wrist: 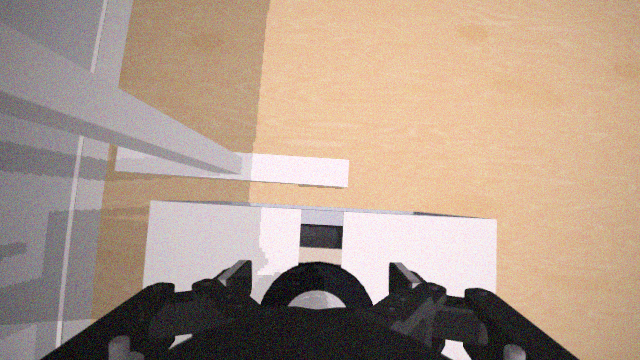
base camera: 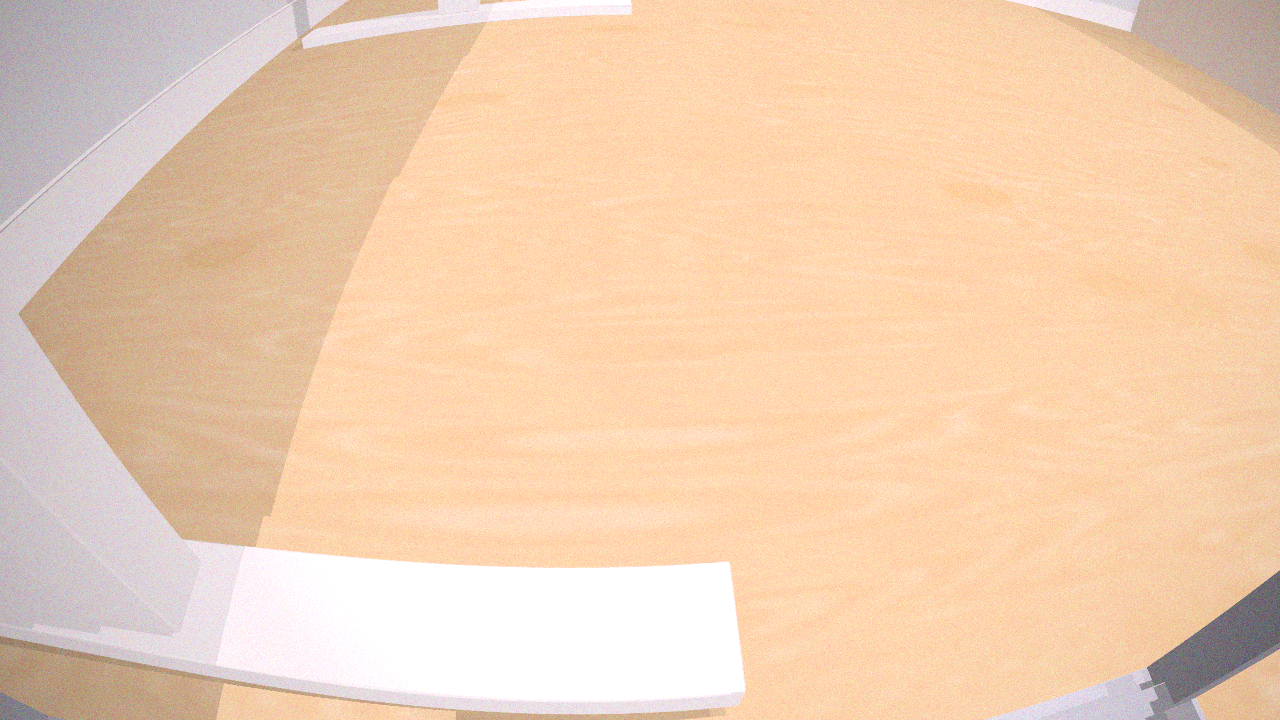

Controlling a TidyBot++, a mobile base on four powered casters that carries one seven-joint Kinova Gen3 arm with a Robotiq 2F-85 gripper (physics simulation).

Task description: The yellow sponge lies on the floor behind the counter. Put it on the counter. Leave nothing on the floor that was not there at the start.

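Frame: origin at the arm's base, x ahead, y left, z up, level; millimetres.
Where they show: gripper, between the fingertips: [wrist: 319,277].
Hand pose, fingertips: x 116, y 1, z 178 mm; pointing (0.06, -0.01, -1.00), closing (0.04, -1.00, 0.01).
Observation:
After its pixels a point has its place.
My gripper [wrist: 319,277] @[x 116, y 1, z 179 mm] is open and empty, with its two black fingers wide apart above the white top of the robot's own base [wrist: 450,250] @[x 104, y -183, z -14 mm]. The yellow sponge does not show in the base camera view or in the wrist view. No counter top can be made out. A white foot bar [base camera: 501,626] [wrist: 305,170] lies on the floor close in front of the base, with a pale upright leg [wrist: 165,130] @[x 255, y 239, z -13 mm] rising from it at the left. I cannot tell whether it belongs to the counter.
A second white foot bar [base camera: 554,7] is at the far edge of the base camera view. A grey wall [base camera: 116,71] @[x 943, y 691, z -236 mm] with a pale baseboard [base camera: 80,214] @[x 750, y 679, z -367 mm] runs along the left. Another wall [base camera: 1208,44] @[x 1938, y -2221, z -295 mm] stands at the far right. Wooden floor [base camera: 716,313] @[x 515, y -97, z -396 mm] lies between them, shadowed at the left.

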